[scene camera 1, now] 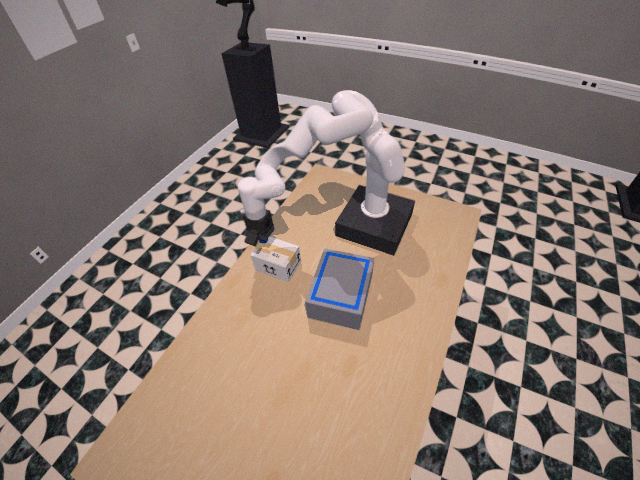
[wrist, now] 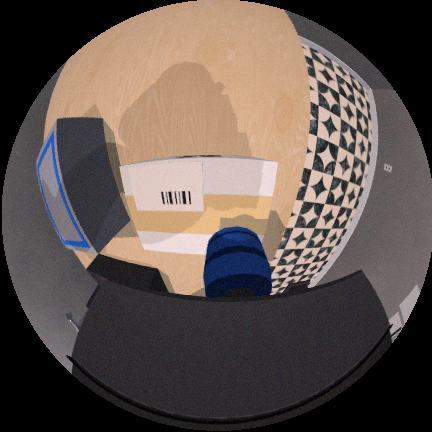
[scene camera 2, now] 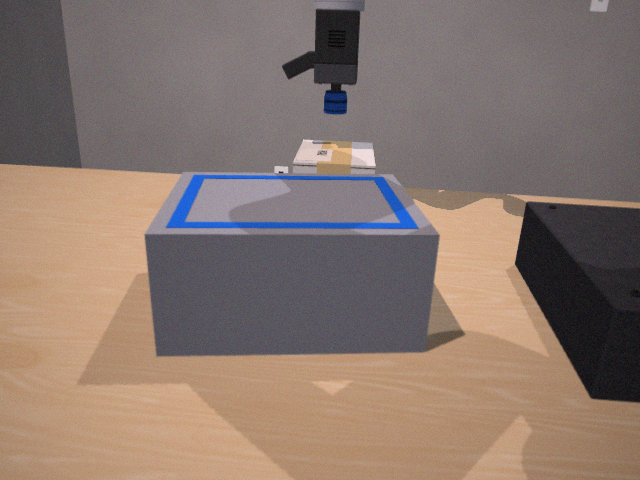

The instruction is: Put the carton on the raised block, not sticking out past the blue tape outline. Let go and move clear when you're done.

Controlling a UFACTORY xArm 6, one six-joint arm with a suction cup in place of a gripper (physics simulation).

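Places are measured from the arm's base along level axes (x ahead, y left, z up), in millimetres.
Pixels of known places: end effector, tool point: [scene camera 1: 263, 240] [wrist: 233, 248] [scene camera 2: 335, 112]; arm's base, origin of the base link: [scene camera 1: 374, 208].
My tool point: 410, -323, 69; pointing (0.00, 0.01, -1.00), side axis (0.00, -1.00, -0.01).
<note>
For each thing: its top centre in the pictures, then the offset to it from my tool point, as dx, dy, dz. Level surfaces: height alone.
- white carton, middle of its top: [wrist: 192, 215] [scene camera 2: 336, 151] [scene camera 1: 274, 250] -6, +38, -54
- grey raised block, middle of its top: [scene camera 2: 292, 198] [wrist: 52, 200] [scene camera 1: 341, 278] +23, +341, -37
- wooden table, its level: dz -157
The white carton [scene camera 1: 273, 264] [scene camera 2: 306, 156] [wrist: 232, 175] with tan tape stands upright on the table, near its left edge in scene camera 1 and apart from the block. The grey raised block [scene camera 1: 333, 314] [scene camera 2: 294, 294] [wrist: 82, 170] bears the blue tape outline [scene camera 1: 334, 302] [scene camera 2: 292, 225] [wrist: 76, 244] on its top, with no carton on it. My suction cup [scene camera 1: 263, 239] [scene camera 2: 335, 102] [wrist: 237, 260] is blue, points down and holds nothing. It hangs above the carton with a visible gap in scene camera 2. The carton's lower part is hidden behind the block there.
The black robot base [scene camera 1: 354, 222] [scene camera 2: 584, 248] [wrist: 132, 272] stands on the wooden table [scene camera 1: 289, 392] [scene camera 2: 67, 289] [wrist: 250, 60], behind the block in scene camera 1. A dark pedestal [scene camera 1: 253, 93] stands on the floor beyond the table.
</note>
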